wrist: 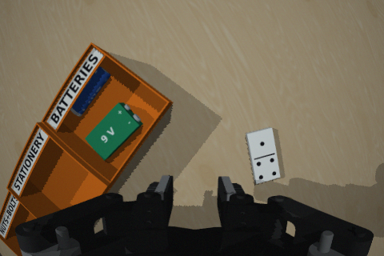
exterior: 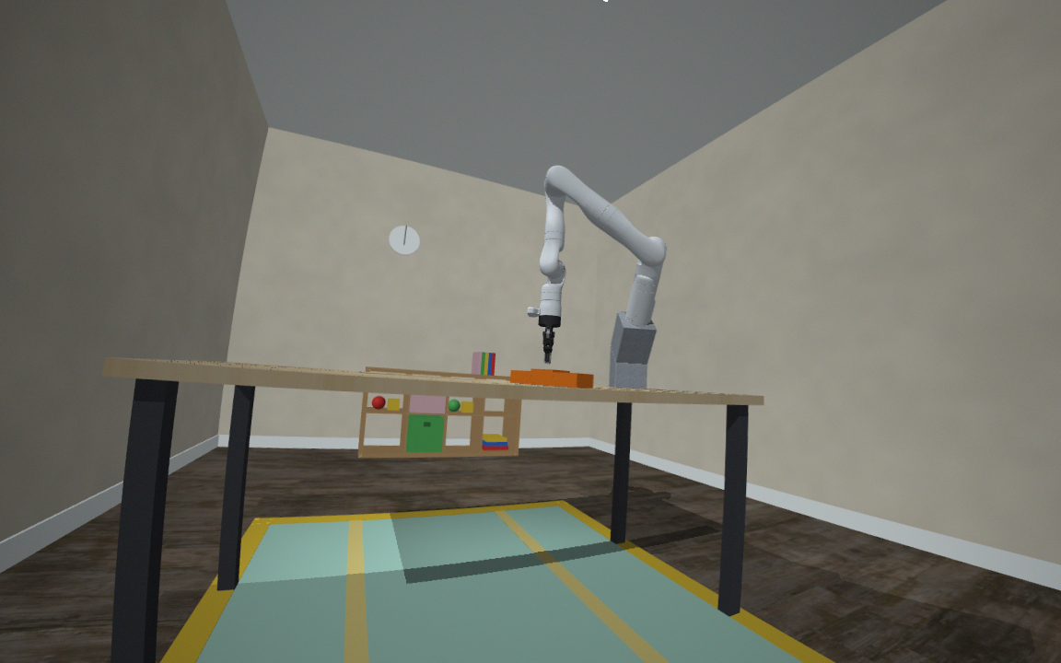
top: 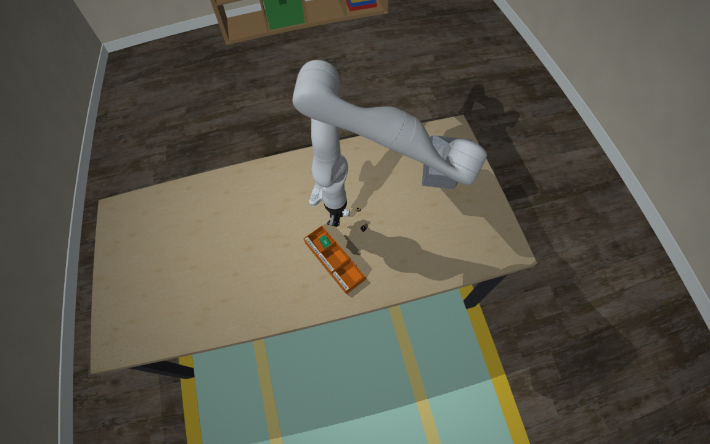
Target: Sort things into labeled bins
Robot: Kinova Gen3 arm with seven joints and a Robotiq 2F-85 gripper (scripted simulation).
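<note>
Now: the brass hex nut 8 cm behind my hand, 6 cm to the right of it and 8 cm below it. The rest, counted from my hand: green 9V battery: 7 cm ahead, 4 cm to the left, 7 cm below; white domino: 3 cm behind, 6 cm to the right, 8 cm below; black die: 9 cm behind, 2 cm to the left, 8 cm below.
</note>
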